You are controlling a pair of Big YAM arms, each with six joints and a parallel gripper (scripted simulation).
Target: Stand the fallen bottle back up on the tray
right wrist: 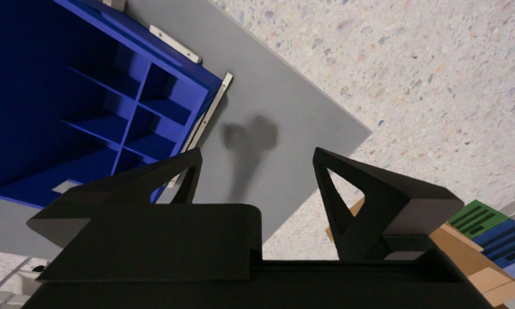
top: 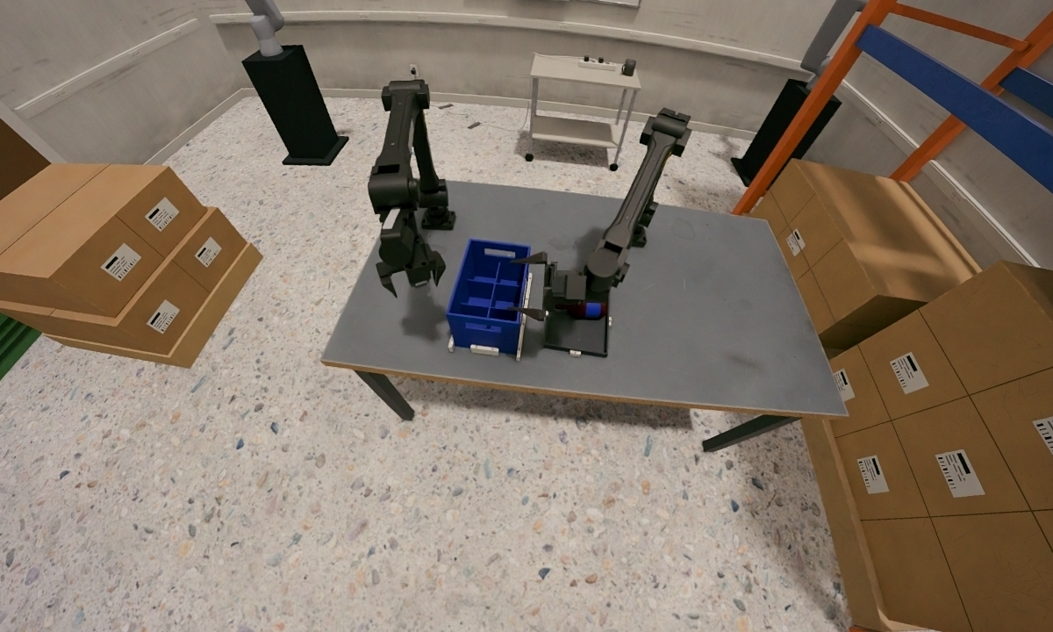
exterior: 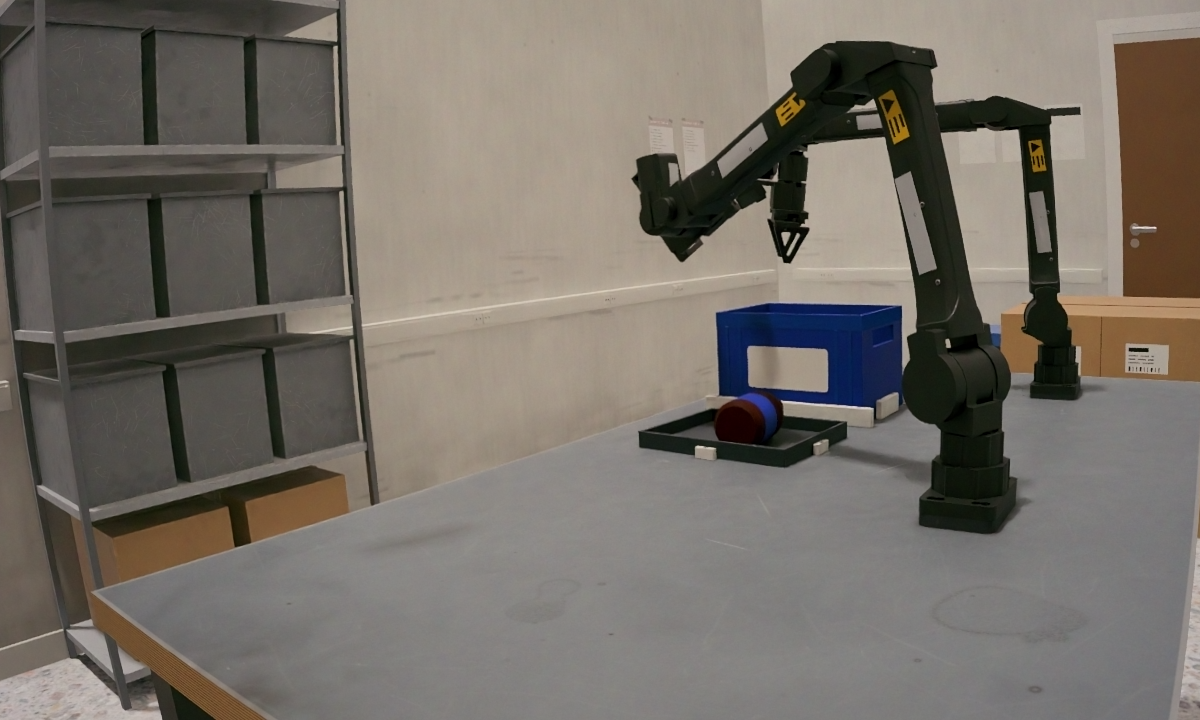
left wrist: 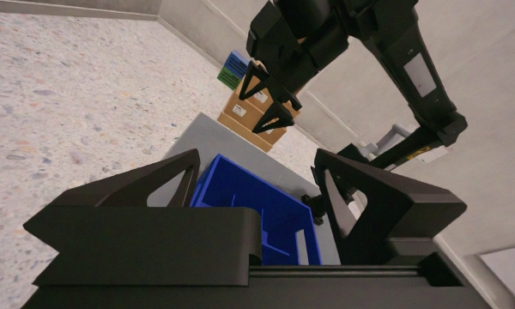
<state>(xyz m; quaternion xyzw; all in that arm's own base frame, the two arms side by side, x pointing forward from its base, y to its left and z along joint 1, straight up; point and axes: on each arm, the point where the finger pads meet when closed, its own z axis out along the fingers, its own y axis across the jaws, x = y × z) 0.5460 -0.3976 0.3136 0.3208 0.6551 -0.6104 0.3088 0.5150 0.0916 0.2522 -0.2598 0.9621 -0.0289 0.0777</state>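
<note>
My left gripper is now 170 mm past the bottle, 200 mm to the right of it and 290 mm above it. The rest, counted from my left hand: blue crate: 140 mm behind, 70 mm to the right, 240 mm below; then black tray: 140 mm behind, 200 mm to the left, 320 mm below.
</note>
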